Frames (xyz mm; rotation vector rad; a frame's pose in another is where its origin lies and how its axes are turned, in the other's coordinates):
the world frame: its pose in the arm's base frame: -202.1 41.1 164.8 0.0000 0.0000 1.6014
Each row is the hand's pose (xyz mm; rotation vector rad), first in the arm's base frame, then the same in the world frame.
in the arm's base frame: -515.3 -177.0 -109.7 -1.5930 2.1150 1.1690
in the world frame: -208.4 319.7 -274.5 0.3593 2.2973 0.4880
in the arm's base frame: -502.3 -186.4 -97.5 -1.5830 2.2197 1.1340
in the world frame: -218.2 307.0 -262.3 0.4311 2.3533 0.5167
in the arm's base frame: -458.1 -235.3 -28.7 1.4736 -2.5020 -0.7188
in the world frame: -268.4 264.3 -193.5 0.7503 2.7276 0.6450
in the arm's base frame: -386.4 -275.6 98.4 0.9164 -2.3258 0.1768
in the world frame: -310.9 193.9 -66.4 -1.0561 -2.3312 -0.4798
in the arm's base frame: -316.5 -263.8 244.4 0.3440 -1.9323 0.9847
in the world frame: -301.3 123.7 79.6 -1.0770 -1.4942 -0.1134
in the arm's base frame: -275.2 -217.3 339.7 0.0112 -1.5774 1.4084
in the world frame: -256.0 81.0 174.9 -1.0091 -0.9926 0.1117
